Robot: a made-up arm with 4 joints. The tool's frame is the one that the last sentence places.
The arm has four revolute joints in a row. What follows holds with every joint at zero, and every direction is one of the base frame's.
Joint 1 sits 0.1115 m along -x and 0.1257 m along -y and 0.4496 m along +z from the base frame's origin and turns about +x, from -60.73 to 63.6 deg.
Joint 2 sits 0.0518 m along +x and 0.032 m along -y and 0.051 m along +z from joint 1 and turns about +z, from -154.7 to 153.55 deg.
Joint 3 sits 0.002 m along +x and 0.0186 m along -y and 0.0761 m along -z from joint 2 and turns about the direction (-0.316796, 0.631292, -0.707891), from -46.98 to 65.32 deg.
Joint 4 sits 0.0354 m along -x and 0.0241 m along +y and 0.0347 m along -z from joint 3 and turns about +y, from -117.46 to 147.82 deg.
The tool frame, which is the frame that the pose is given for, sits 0.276 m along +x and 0.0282 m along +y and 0.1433 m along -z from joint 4; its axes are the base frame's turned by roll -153.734, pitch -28.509 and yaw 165.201 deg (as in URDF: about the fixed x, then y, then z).
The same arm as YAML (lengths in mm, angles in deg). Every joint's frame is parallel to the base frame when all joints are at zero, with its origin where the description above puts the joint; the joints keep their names.
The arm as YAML. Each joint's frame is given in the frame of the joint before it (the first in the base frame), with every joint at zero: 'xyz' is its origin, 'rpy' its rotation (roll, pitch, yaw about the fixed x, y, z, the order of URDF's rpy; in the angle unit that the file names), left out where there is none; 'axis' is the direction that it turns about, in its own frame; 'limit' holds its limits. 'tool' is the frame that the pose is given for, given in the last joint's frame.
units:
  length: mm
  angle: deg
joints:
  - name: joint 1
    type: revolute
    origin:
      xyz: [-111.5, -125.7, 449.6]
    axis: "+x"
    limit:
      lower: -60.73
      upper: 63.6
  - name: joint 2
    type: revolute
    origin:
      xyz: [51.8, -32.0, 51.0]
    axis: "+z"
    limit:
      lower: -154.7
      upper: 153.55
  - name: joint 3
    type: revolute
    origin:
      xyz: [2.0, -18.6, -76.1]
    axis: [-0.316796, 0.631292, -0.707891]
    limit:
      lower: -46.98
      upper: 65.32
  - name: joint 4
    type: revolute
    origin:
      xyz: [-35.4, 24.1, -34.7]
    axis: "+y"
    limit:
      lower: -117.46
      upper: 147.82
tool:
  origin:
    xyz: [276.0, 28.2, -143.3]
    rpy: [-153.73, -28.51, 165.2]

